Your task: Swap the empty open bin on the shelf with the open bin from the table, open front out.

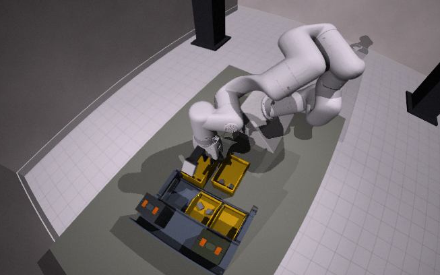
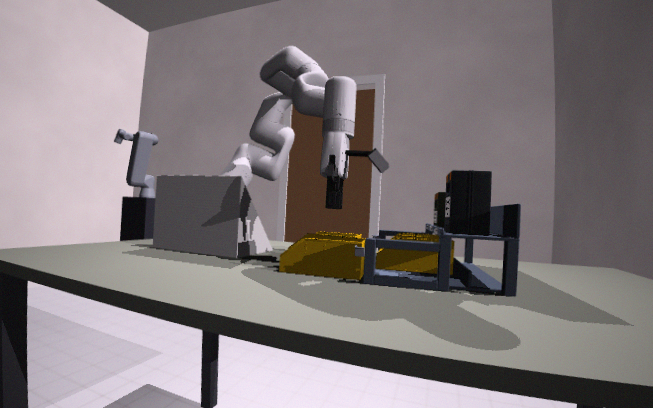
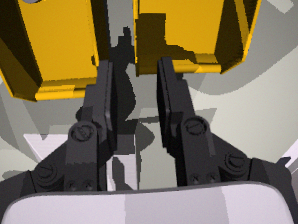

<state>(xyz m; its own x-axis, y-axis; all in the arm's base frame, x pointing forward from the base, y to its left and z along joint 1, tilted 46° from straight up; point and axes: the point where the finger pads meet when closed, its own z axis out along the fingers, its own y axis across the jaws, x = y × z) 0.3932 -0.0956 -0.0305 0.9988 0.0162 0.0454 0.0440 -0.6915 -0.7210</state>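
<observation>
My hand is 9 cm short of the shelf's front bar, 7 cm to the right of it and 15 cm above it. The rest, counted from my hand: black box (28 cm ahead, 4 cm to the right).
</observation>
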